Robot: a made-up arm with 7 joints. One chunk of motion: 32 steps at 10 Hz.
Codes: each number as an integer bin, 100 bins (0 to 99) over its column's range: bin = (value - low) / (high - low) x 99, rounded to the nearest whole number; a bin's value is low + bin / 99 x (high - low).
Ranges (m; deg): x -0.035..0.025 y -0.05..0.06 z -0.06..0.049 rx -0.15..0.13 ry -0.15..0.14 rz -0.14..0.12
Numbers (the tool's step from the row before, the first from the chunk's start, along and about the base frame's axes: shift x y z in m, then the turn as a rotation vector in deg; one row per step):
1: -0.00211 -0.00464 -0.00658 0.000 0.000 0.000
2: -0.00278 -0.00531 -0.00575 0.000 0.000 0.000
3: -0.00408 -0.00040 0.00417 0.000 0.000 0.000
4: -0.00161 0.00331 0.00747 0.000 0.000 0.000
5: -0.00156 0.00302 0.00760 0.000 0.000 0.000
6: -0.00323 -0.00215 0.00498 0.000 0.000 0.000
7: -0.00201 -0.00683 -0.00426 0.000 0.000 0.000
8: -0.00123 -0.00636 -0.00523 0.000 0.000 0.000
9: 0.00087 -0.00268 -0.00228 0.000 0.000 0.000
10: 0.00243 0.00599 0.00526 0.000 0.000 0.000
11: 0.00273 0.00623 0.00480 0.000 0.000 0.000
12: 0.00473 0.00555 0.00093 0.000 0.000 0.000
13: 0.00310 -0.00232 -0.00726 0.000 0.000 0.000
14: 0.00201 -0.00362 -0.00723 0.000 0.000 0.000
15: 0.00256 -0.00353 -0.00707 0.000 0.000 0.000
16: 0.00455 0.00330 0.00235 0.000 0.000 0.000
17: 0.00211 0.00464 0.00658 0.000 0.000 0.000
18: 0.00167 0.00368 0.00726 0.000 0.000 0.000
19: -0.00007 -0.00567 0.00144 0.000 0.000 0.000
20: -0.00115 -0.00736 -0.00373 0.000 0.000 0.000
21: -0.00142 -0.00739 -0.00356 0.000 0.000 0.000
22: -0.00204 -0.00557 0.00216 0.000 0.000 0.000
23: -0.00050 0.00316 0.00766 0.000 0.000 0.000
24: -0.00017 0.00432 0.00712 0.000 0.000 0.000
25: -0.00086 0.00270 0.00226 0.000 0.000 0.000
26: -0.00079 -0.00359 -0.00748 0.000 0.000 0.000
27: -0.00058 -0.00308 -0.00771 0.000 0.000 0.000
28: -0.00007 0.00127 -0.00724 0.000 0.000 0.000
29: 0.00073 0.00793 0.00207 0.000 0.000 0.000
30: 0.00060 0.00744 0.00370 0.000 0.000 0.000
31: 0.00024 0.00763 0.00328 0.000 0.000 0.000
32: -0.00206 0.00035 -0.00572 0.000 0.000 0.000
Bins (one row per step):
1: 54 41 49 53 51 53
2: 53 40 49 53 51 53
3: 51 45 58 53 51 53
4: 55 48 61 53 51 53
5: 55 48 61 53 51 53
6: 52 43 59 53 51 53
7: 54 39 51 53 51 53
8: 56 39 50 53 51 53
9: 59 43 52 53 51 53
10: 62 50 59 53 51 53
11: 62 51 59 53 51 53
12: 66 50 55 53 51 53
13: 63 43 48 53 51 53
14: 61 42 48 53 51 53
15: 62 42 48 53 51 53
16: 65 48 57 53 51 53
17: 61 49 60 53 51 53
18: 61 48 61 53 51 53
19: 58 40 56 53 51 53
20: 56 38 51 53 51 53
21: 55 38 51 53 51 53
22: 54 40 56 53 51 53
23: 57 48 61 53 51 53
24: 57 49 61 53 51 53
25: 56 47 57 53 51 53
26: 56 42 48 53 51 53
27: 57 42 47 53 51 53
28: 58 46 48 53 51 53
29: 59 52 56 53 51 53
30: 59 52 58 53 51 53
31: 58 52 57 53 51 53
32: 54 45 49 53 51 53

